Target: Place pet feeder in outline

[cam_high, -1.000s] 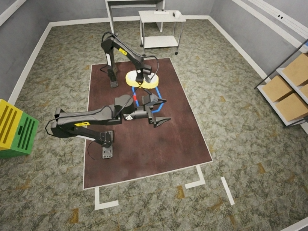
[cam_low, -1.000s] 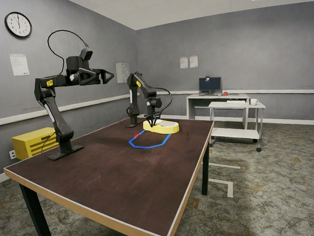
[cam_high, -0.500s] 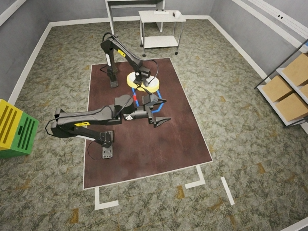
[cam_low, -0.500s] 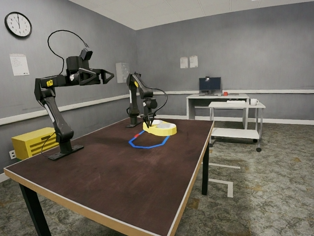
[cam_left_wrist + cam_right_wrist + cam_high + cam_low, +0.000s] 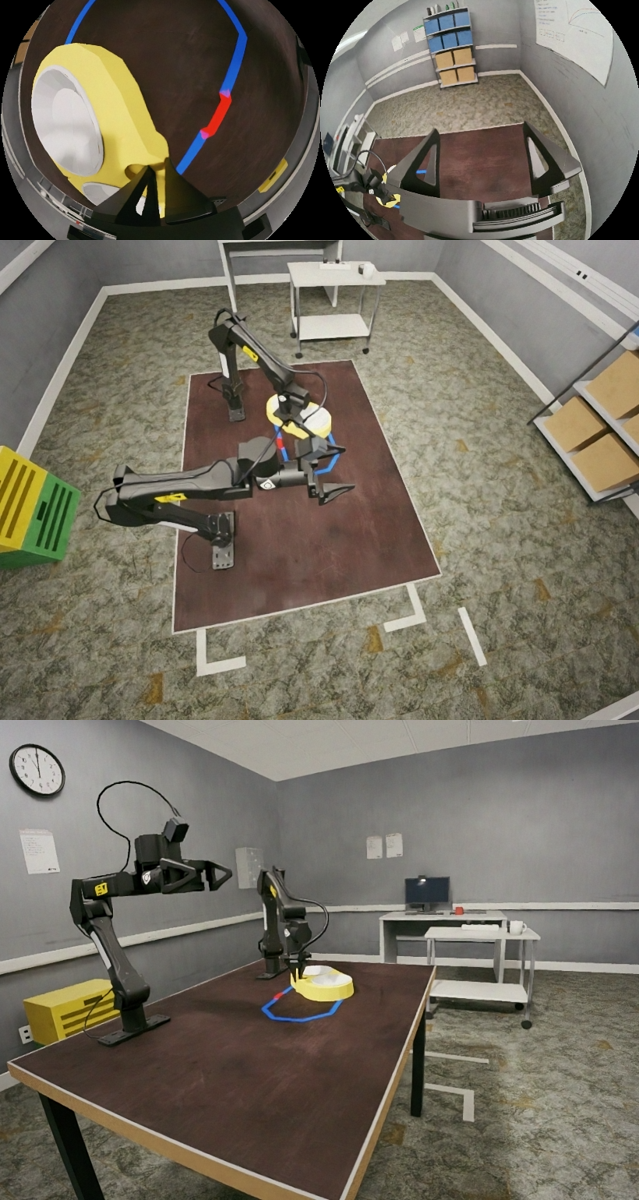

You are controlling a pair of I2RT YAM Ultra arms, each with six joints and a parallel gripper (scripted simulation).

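The pet feeder lies 5 cm ahead of my left hand, 6 cm to the left of it and 2 cm below it. From my left hand the other things lie so: blue taped outline 7 cm ahead, 5 cm to the right, 4 cm below.
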